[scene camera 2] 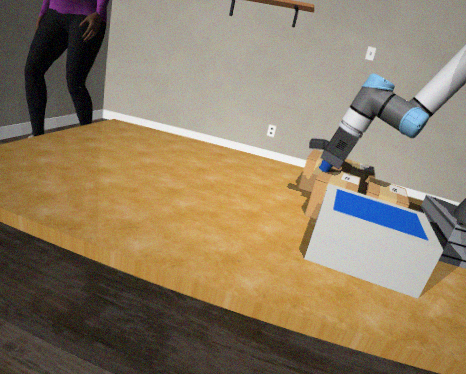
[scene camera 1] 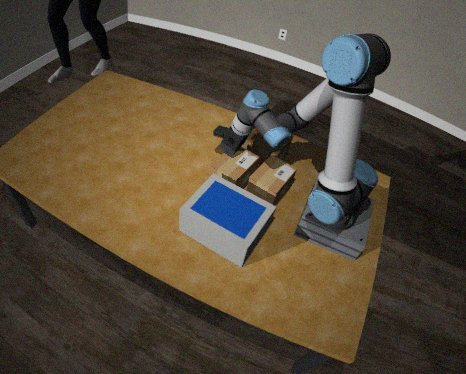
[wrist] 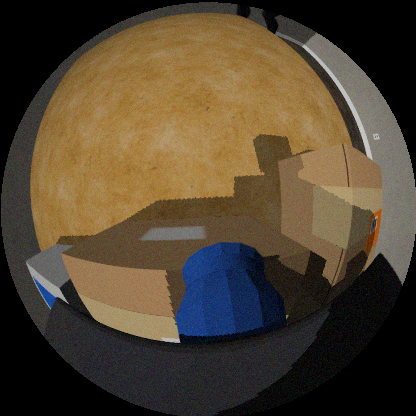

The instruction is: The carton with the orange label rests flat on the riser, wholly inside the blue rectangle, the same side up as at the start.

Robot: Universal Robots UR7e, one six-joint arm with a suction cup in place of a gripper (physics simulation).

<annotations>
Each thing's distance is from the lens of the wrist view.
suction cup (wrist: 227, 295): 4 cm
grey riser (wrist: 47, 269): 22 cm
The marked spots on the grey riser and the suction cup are 21 cm apart.
</annotations>
